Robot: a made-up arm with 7 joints.
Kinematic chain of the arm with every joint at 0, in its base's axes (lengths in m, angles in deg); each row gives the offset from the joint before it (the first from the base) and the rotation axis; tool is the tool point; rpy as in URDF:
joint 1: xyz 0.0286 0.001 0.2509 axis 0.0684 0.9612 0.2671
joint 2: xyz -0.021 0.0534 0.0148 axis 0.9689 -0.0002 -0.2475
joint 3: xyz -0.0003 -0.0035 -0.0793 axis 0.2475 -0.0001 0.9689
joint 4: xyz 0.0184 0.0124 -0.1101 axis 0.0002 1 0
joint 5: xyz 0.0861 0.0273 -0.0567 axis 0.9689 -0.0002 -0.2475
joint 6: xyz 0.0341 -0.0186 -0.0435 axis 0.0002 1 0
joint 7: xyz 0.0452 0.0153 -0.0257 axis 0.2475 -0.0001 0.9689
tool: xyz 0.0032 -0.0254 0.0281 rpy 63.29 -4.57 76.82
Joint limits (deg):
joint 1: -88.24..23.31
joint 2: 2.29..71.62
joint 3: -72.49..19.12
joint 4: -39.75..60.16
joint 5: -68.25..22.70
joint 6: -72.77..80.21
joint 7: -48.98..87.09
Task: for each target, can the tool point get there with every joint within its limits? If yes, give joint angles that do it. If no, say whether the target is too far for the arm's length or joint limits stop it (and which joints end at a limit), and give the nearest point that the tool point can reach.
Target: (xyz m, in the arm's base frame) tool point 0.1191 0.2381 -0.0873
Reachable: yes | joints -5.90 27.16 5.85 45.12 -14.06 23.64 49.57
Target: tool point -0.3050 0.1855 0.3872
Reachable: no: joint limits stop it (at a limit: joint 1, joint 2, joint 3, joint 4, joint 5, joint 6) | nearest point -0.1546 0.3524 0.1397 | short by 0.334 m
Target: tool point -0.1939 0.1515 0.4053
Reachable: no: joint limits stop it (at a limit: joint 1, joint 2, joint 3, joint 4) | nearest point 0.0317 0.1480 0.4418 | short by 0.229 m
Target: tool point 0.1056 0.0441 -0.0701
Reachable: yes | joints -0.37 40.65 -54.71 -5.49 -2.69 10.68 34.99
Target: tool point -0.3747 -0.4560 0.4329
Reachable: no: too far | nearest point 0.0541 -0.1941 0.2668 | short by 0.529 m
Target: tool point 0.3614 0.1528 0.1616
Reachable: yes | joints -47.22 37.74 0.56 13.65 -30.98 51.74 2.89
